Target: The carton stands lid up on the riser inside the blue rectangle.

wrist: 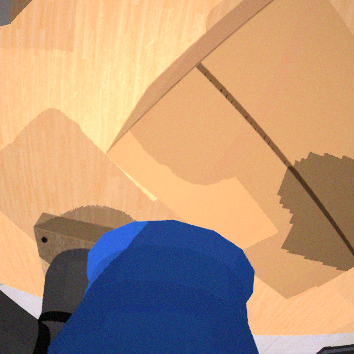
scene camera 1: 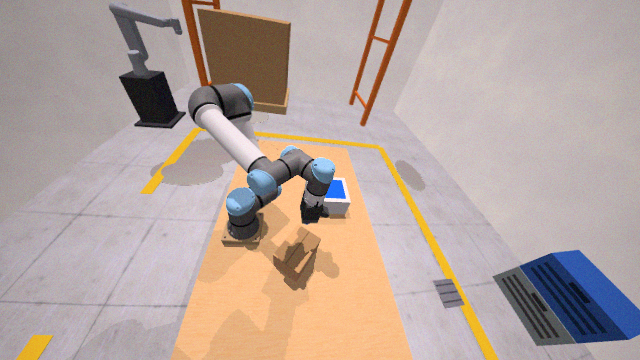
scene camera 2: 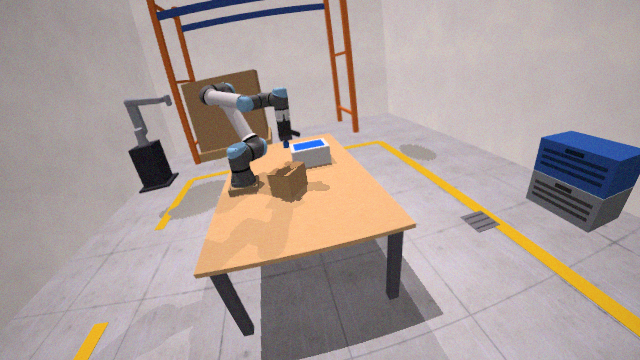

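The brown carton stands on the table with its seamed lid face up, turned at an angle and partly in the arm's shadow. The white riser stands farther back. The blue rectangle shows on its top, with part of it hidden behind the arm in scene camera 1. My gripper, a blue suction cup, is off and holds nothing. It hangs in the air above the carton's level, apart from the carton and the riser.
The arm's base plate stands left of the carton on the wooden table. Blue and grey crates stand on the floor at the right. A big brown panel stands behind the table.
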